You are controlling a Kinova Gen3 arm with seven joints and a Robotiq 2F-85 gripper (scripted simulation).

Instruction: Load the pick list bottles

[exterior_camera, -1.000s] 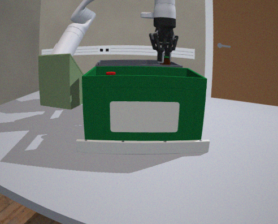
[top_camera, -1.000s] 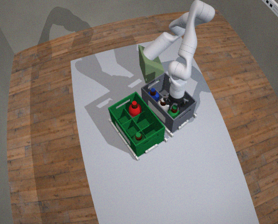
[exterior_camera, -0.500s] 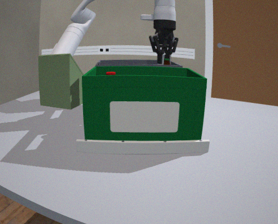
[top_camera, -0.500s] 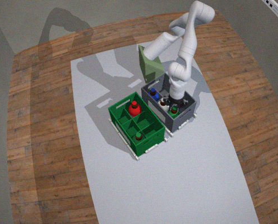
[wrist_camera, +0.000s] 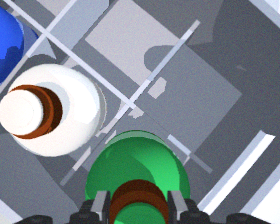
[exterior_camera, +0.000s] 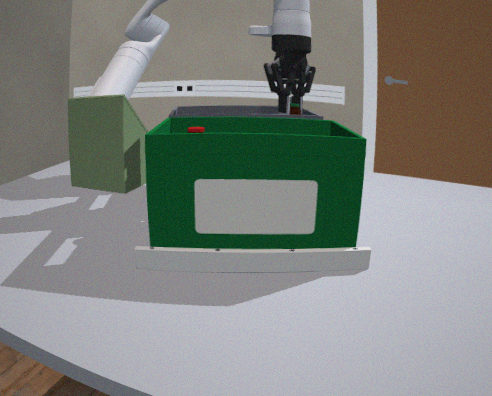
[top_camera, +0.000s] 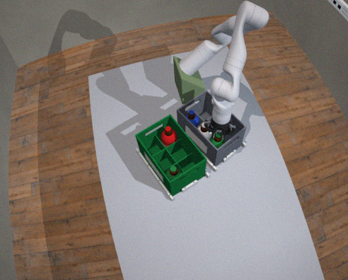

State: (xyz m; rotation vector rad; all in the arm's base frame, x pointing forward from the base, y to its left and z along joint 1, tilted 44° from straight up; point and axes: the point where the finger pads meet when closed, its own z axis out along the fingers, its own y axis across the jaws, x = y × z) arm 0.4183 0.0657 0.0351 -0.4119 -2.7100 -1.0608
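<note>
Now: the white-label bottle 7 cm behind my hand, 5 cm to the right of it and 10 cm below it. Round my hand: grey crate 10 cm behind, 1 cm to the right, 10 cm below; then green crate 2 cm ahead, 21 cm to the right, 10 cm below; then blue-label bottle 15 cm behind, 9 cm to the right, 10 cm below.
</note>
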